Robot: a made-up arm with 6 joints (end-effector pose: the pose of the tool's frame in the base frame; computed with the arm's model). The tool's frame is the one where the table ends.
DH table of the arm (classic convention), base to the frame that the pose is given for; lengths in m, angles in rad. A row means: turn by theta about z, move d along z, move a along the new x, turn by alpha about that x. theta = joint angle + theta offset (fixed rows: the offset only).
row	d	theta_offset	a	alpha
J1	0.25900	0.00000	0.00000	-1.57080
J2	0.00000	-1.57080	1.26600	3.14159
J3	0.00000	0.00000	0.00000	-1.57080
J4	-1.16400	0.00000	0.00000	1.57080
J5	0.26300	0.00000	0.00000	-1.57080
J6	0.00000	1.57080	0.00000	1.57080
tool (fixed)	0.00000	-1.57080	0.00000	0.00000
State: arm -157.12 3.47 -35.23 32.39 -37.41 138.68
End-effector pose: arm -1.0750 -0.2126 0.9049 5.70 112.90 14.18
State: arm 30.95 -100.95 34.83 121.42 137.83 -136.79
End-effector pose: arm -1.9861 -1.0312 0.6695 -80.68 -37.52 65.47
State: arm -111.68 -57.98 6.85 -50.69 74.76 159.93
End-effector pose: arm -0.0092 0.4278 1.8972 31.87 -18.63 123.66
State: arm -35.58 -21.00 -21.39 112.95 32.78 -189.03
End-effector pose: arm 0.6387 -0.3308 1.6752 79.78 7.07 -12.75
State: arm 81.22 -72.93 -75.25 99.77 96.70 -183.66
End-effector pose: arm -0.0497 -0.0295 0.8425 -7.57 128.89 113.47
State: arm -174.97 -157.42 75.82 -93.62 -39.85 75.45
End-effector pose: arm 1.3891 0.1056 -1.6854 151.31 -58.49 -67.87
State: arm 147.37 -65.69 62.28 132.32 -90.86 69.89
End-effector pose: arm 1.6084 -1.2401 1.5781 -43.45 16.41 29.69
